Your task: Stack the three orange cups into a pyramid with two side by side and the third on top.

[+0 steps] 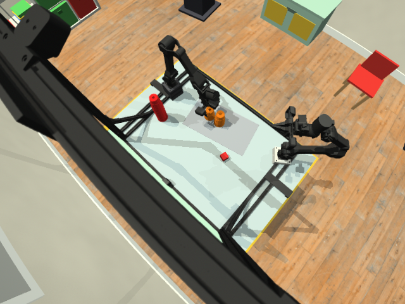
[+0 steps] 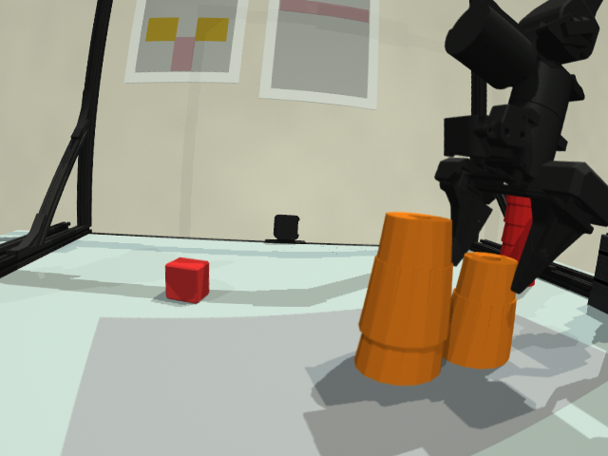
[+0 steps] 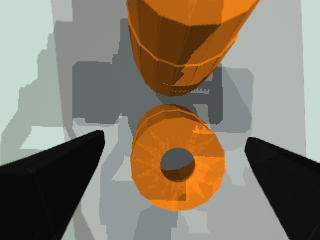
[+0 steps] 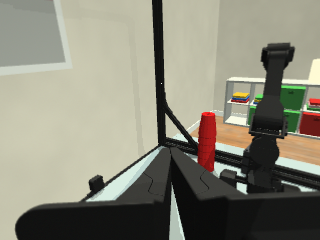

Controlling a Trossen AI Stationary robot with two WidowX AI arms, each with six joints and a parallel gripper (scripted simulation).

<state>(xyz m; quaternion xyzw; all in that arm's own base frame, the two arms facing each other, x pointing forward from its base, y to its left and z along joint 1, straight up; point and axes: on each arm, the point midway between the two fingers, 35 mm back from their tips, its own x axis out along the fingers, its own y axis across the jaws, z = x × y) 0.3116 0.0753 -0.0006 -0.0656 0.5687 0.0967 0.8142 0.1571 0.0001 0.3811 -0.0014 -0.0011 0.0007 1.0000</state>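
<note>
My left gripper is now 1 cm past the grey mat, 10 cm to the left of it and 10 cm above it. Round my left hand: small red cube 19 cm behind, 24 cm to the right, 8 cm below.
The grey mat is 5 cm ahead of my right hand, 30 cm to the left of it and 43 cm below it. Also, from my right hand: small red cube 13 cm behind, 16 cm to the left, 41 cm below.
</note>
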